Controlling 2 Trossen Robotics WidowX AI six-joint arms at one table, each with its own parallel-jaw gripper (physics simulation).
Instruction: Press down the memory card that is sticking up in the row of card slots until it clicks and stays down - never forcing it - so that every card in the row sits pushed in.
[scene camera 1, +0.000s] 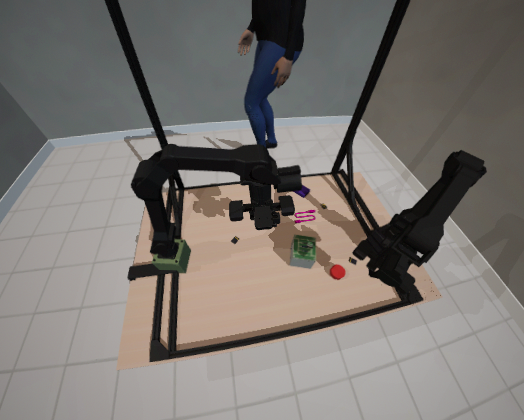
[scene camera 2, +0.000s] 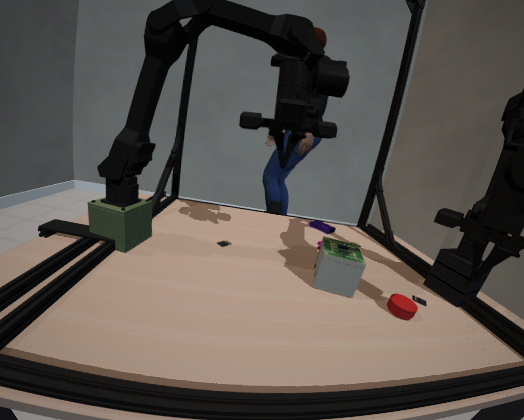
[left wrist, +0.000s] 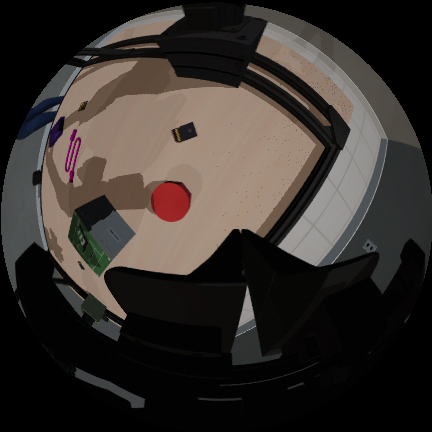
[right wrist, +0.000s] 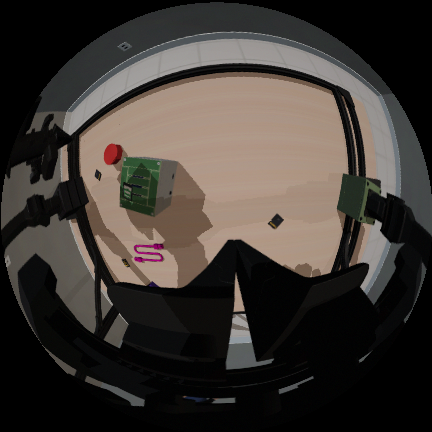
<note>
The left gripper (scene camera 2: 473, 278) is shut, holding nothing. Also in view: a red round button (left wrist: 170, 200). The right gripper (scene camera 2: 282, 168) is shut, holding nothing.
The left gripper also shows in scene camera 1 (scene camera 1: 370, 275), in the left wrist view (left wrist: 239, 235) and in the right wrist view (right wrist: 71, 138). The right gripper shows as well in scene camera 1 (scene camera 1: 262, 223) and in the right wrist view (right wrist: 233, 245).
</note>
